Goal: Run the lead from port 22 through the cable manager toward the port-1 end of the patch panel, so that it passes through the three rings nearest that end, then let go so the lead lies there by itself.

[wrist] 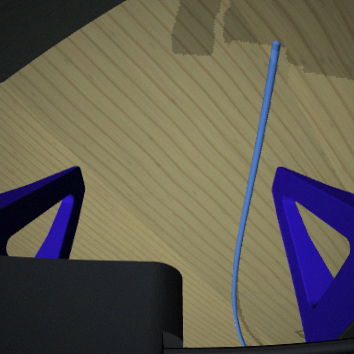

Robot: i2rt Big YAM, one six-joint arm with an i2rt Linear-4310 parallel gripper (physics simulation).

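The blue lead (254,170) runs in the wrist view from its free end at the upper right down to the bottom edge, in a gentle curve. My gripper (178,176) is open, with its two blue fingers wide apart. In this view the lead passes between the fingers, much nearer the right one, and neither finger touches it visibly. Its free end shows beyond the fingertips. How high the fingers are above the lead is hard to tell. The patch panel, port 22 and the rings of the cable manager do not show in this view.
The wooden table top (150,120) lies under the lead, with dark shadows at the top. A dark surface (40,30) fills the upper left corner. The black gripper body (90,305) hides the lower left.
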